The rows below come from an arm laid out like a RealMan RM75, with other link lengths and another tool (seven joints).
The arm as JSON. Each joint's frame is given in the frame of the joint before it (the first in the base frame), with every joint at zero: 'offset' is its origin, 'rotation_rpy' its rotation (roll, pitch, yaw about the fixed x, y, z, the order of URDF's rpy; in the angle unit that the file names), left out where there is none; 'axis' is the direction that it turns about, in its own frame. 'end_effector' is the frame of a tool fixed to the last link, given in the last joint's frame.
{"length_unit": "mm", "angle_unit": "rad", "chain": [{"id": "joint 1", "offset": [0.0, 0.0, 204.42], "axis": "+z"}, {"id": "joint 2", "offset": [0.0, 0.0, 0.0], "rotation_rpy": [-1.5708, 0.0, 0.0], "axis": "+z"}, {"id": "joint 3", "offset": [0.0, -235.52, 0.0], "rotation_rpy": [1.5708, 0.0, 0.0], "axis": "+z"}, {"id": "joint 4", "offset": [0.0, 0.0, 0.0], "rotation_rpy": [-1.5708, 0.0, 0.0], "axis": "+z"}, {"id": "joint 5", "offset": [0.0, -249.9, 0.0], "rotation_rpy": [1.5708, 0.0, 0.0], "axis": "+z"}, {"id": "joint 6", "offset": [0.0, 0.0, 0.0], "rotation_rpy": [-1.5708, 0.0, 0.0], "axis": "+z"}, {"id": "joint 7", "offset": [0.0, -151.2, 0.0], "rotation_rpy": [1.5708, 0.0, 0.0], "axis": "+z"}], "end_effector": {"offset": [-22.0, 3.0, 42.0], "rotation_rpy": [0.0, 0.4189, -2.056]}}
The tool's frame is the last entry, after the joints.
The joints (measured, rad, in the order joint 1, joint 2, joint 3, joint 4, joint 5, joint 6, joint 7), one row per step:
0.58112 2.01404 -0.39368 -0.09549 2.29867 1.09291 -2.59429
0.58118 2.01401 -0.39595 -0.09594 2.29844 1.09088 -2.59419
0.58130 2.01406 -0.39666 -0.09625 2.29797 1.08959 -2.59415
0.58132 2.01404 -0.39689 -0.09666 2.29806 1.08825 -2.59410
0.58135 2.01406 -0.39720 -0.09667 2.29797 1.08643 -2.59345
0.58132 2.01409 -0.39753 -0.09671 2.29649 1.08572 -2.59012
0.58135 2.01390 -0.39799 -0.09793 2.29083 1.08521 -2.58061
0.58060 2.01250 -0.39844 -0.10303 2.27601 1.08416 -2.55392
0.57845 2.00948 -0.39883 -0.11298 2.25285 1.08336 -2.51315
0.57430 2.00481 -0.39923 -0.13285 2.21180 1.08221 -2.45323
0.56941 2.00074 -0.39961 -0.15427 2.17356 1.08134 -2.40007
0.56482 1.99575 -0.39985 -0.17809 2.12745 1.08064 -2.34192
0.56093 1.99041 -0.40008 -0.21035 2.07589 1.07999 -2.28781
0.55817 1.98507 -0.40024 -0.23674 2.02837 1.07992 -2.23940
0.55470 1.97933 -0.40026 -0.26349 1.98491 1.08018 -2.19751
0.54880 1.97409 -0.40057 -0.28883 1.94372 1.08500 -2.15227
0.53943 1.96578 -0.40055 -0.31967 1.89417 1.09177 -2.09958
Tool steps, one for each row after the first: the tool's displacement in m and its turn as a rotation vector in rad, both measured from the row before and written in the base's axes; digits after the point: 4 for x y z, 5 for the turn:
0.0000 0.0002 -0.0004 -0.00253 -0.00131 -0.00051
0.0000 0.0002 -0.0002 -0.00132 -0.00063 -0.00044
0.0002 0.0001 0.0000 -0.00045 -0.00020 -0.00095
0.0003 0.0001 -0.0002 -0.00118 0.00061 -0.00133
0.0000 0.0001 -0.0003 -0.00185 0.00239 0.00041
-0.0004 0.0003 -0.0004 -0.00445 0.00517 0.00326
-0.0006 0.0007 0.0003 -0.00944 0.01360 0.00829
-0.0006 0.0009 0.0016 -0.01275 0.01830 0.01258
-0.0013 0.0015 0.0029 -0.02151 0.01908 0.02000
-0.0009 0.0011 0.0033 -0.01918 0.01300 0.01674
-0.0014 0.0014 0.0032 -0.02477 0.01069 0.01831
-0.0026 0.0022 0.0050 -0.02433 -0.00326 0.02050
-0.0022 0.0018 0.0036 -0.02498 -0.00315 0.01630
-0.0016 0.0014 0.0044 -0.02101 -0.00828 0.01292
-0.0009 0.0001 0.0041 -0.02127 -0.00253 0.01194
0.0003 -0.0007 0.0060 -0.02489 -0.00696 0.01033

